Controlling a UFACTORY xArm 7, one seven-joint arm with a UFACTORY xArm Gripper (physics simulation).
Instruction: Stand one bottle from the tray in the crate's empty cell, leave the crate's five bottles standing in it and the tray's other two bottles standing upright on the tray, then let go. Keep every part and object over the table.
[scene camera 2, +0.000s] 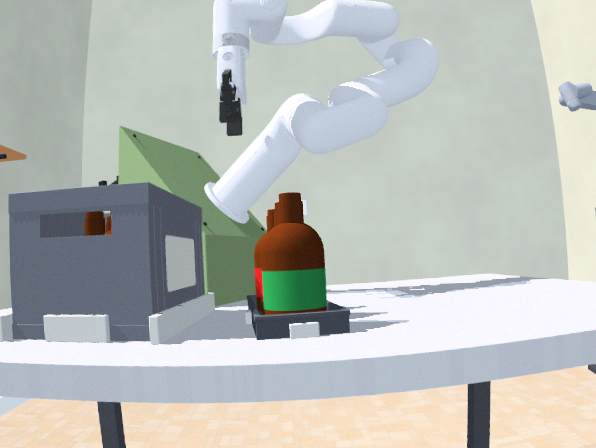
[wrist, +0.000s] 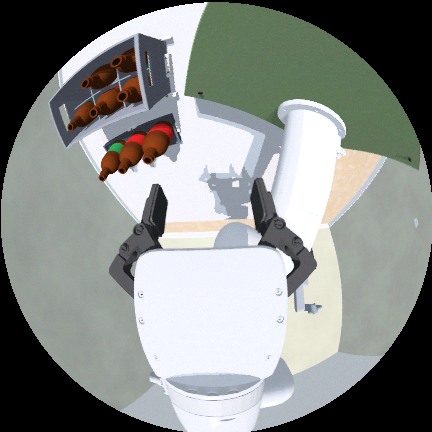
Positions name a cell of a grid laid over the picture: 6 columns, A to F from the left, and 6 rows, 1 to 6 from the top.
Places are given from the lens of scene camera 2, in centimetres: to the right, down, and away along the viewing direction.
gripper (scene camera 2: C2): -13, -18, 87
green-labelled bottle (scene camera 2: C4): 0, 4, 50
